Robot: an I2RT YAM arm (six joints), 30 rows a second.
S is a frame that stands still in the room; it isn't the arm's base.
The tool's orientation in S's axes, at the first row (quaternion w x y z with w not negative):
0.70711, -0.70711, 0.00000, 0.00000
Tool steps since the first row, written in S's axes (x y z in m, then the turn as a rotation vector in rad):
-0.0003, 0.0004, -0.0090, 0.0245, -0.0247, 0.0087
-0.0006, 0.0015, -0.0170, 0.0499, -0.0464, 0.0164
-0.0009, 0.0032, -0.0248, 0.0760, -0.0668, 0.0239
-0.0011, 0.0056, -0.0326, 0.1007, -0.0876, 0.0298
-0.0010, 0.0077, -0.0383, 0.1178, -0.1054, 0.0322
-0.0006, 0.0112, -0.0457, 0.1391, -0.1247, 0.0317
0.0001, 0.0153, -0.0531, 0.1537, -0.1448, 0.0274
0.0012, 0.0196, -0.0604, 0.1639, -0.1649, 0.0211
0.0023, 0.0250, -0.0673, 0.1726, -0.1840, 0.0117
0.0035, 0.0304, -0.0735, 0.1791, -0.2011, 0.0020
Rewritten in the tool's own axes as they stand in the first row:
-0.0003, 0.0090, 0.0004, 0.0245, -0.0087, -0.0247
-0.0006, 0.0170, 0.0015, 0.0499, -0.0164, -0.0464
-0.0009, 0.0248, 0.0032, 0.0760, -0.0239, -0.0668
-0.0011, 0.0326, 0.0056, 0.1007, -0.0298, -0.0876
-0.0010, 0.0383, 0.0077, 0.1178, -0.0322, -0.1054
-0.0006, 0.0457, 0.0112, 0.1391, -0.0317, -0.1247
0.0001, 0.0531, 0.0153, 0.1537, -0.0274, -0.1448
0.0012, 0.0604, 0.0196, 0.1639, -0.0211, -0.1649
0.0023, 0.0673, 0.0250, 0.1726, -0.0117, -0.1840
0.0035, 0.0735, 0.0304, 0.1791, -0.0020, -0.2011

